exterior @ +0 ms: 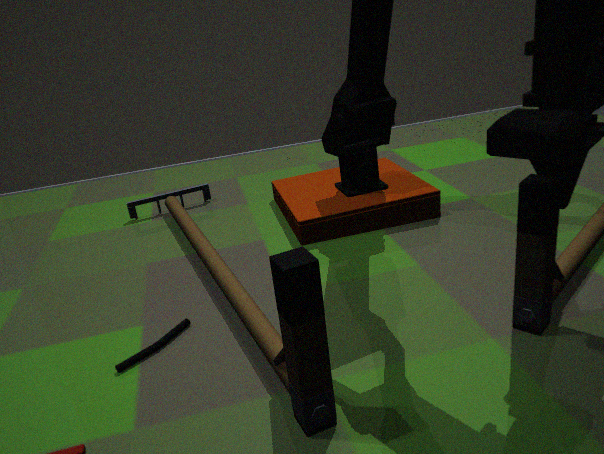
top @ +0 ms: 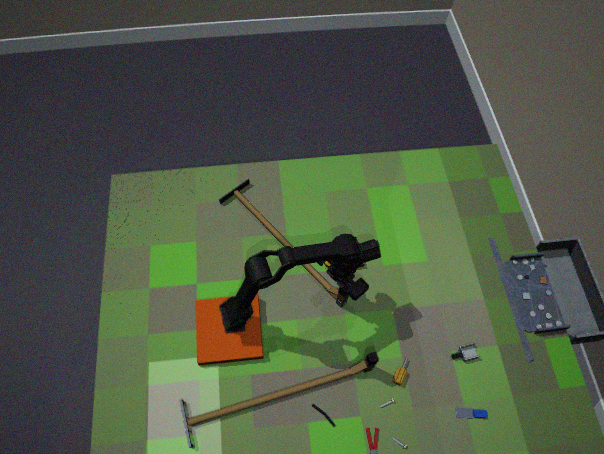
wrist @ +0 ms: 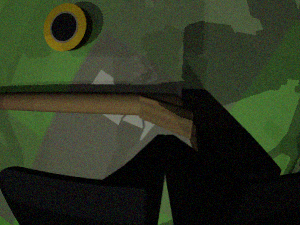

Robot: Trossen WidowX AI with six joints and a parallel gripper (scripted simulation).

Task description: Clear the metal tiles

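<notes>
The long scraper lies 20 cm to the left of my gripper tip, 14 cm behind it and 5 cm below it. From my gripper tip the other things lie so: yellow ring (12 cm to the left, 10 cm below); black strip (38 cm to the right, 11 cm below, 10 cm behind); red block (12 cm to the left, 10 cm below, 9 cm ahead).
</notes>
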